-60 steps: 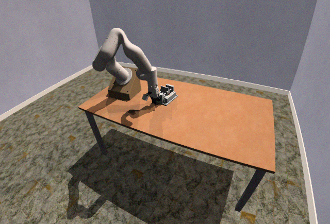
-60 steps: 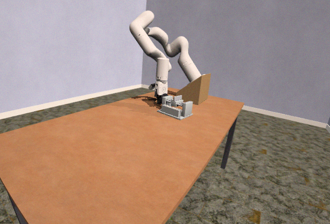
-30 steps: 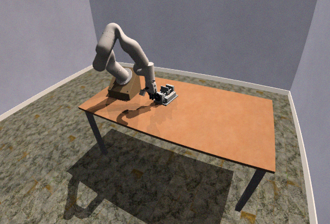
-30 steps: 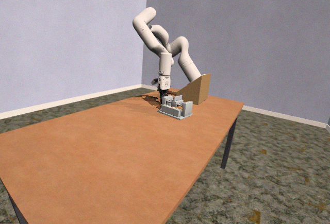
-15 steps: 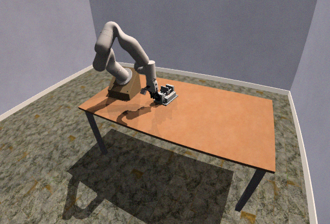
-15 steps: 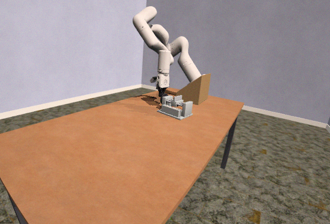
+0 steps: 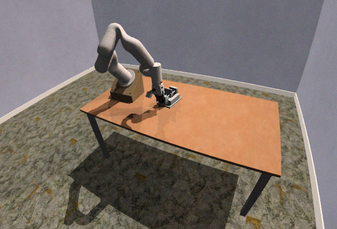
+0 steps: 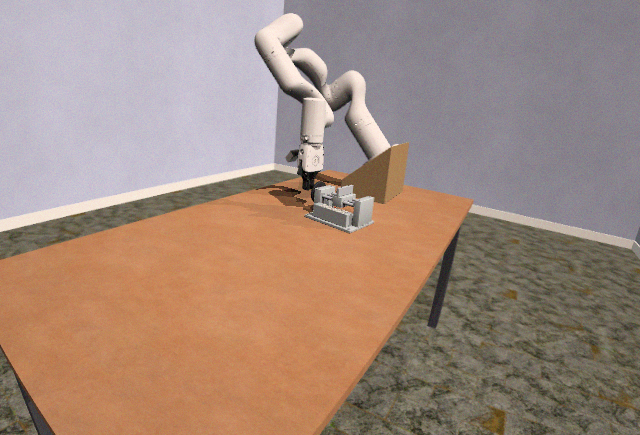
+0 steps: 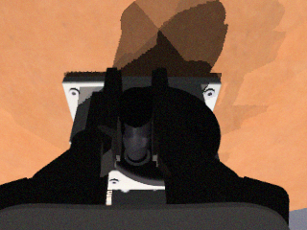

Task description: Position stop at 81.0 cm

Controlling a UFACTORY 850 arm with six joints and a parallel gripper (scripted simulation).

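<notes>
Now: hand 2 cm to the right of the handwheel and 1 cm above it. Round my hand: grey stop fixture (1 cm ahead, 16 cm to the left, 1 cm below).
</notes>
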